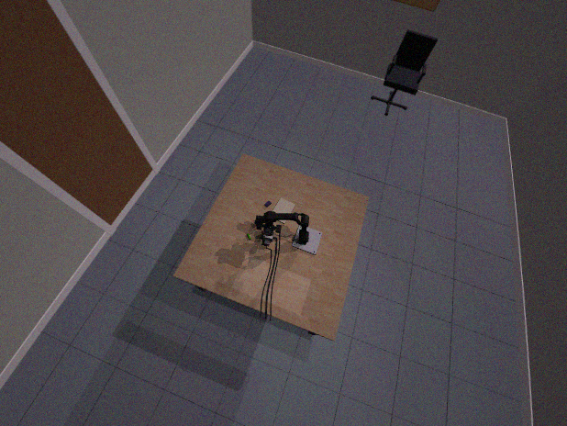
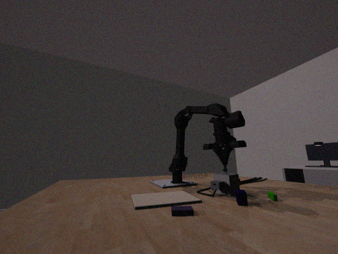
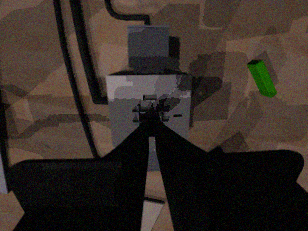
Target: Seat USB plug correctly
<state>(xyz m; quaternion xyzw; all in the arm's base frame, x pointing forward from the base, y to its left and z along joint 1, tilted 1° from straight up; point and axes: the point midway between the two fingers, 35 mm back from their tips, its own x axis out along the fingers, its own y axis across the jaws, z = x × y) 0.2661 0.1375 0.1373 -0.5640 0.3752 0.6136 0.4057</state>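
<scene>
The dark USB plug lies 2 cm below my gripper tip. Also, from my gripper tip: dark blue block (15 cm ahead, 9 cm below, 6 cm to the right); green block (14 cm ahead, 10 cm below, 9 cm to the left); USB socket (4 cm below).
</scene>
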